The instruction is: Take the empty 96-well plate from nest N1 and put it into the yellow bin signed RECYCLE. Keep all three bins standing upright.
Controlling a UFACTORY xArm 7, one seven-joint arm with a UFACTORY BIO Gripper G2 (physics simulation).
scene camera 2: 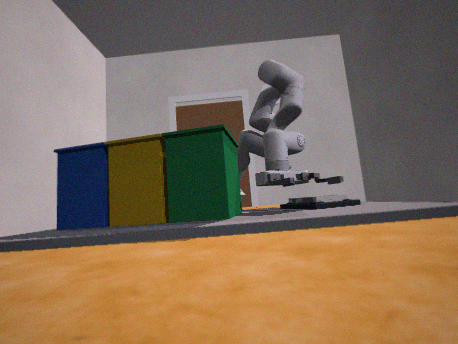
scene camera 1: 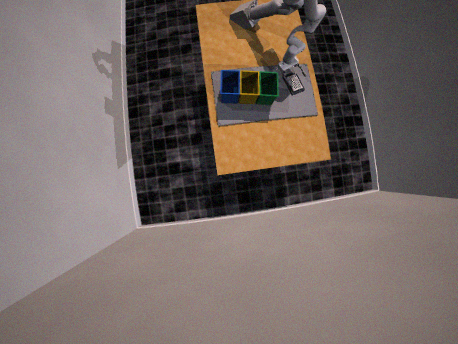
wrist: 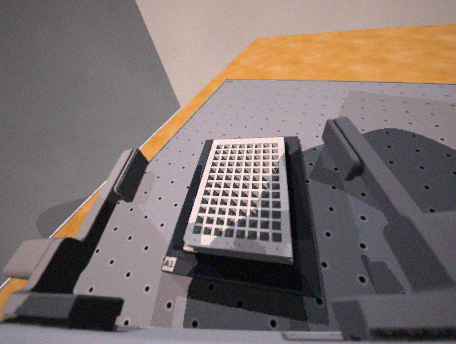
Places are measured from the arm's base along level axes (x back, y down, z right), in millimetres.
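Pixels of known places: hand, its tool point: (scene camera 2: 312, 181) (scene camera 1: 296, 78) (wrist: 226, 162); arm's base, origin of its link: (scene camera 1: 253, 13).
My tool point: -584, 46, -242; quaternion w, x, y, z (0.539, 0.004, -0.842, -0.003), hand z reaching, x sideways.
Observation:
Ahead of a thing's pixels: the offset from my tool point to its top centre, as dx, dy, dz. Level surfaces: height alone.
The white 96-well plate {-12, +40, +2} (scene camera 1: 296, 82) (scene camera 2: 316, 199) (wrist: 245, 190) lies flat in a dark nest (scene camera 2: 345, 203) (wrist: 306, 225), with an A1 label at the nest's near left corner in the wrist view. My gripper (scene camera 1: 294, 74) (scene camera 2: 312, 179) (wrist: 237, 160) is open and empty. It hangs a little above the plate, with one finger out to each side of it in the wrist view. The yellow bin {-58, -114, +394} (scene camera 1: 249, 99) (scene camera 2: 136, 185) stands upright between the other two bins; its sign does not show.
The blue bin {-36, -114, +525} (scene camera 1: 230, 99) (scene camera 2: 82, 190) and the green bin {-80, -114, +263} (scene camera 1: 268, 96) (scene camera 2: 200, 175) stand upright against the yellow one. The green bin is nearest the nest. All stand on a grey perforated board {dy +66} (scene camera 1: 295, 107) (wrist: 280, 100) on the orange table {dy +79} (scene camera 1: 270, 145) (scene camera 2: 230, 285) (wrist: 350, 55).

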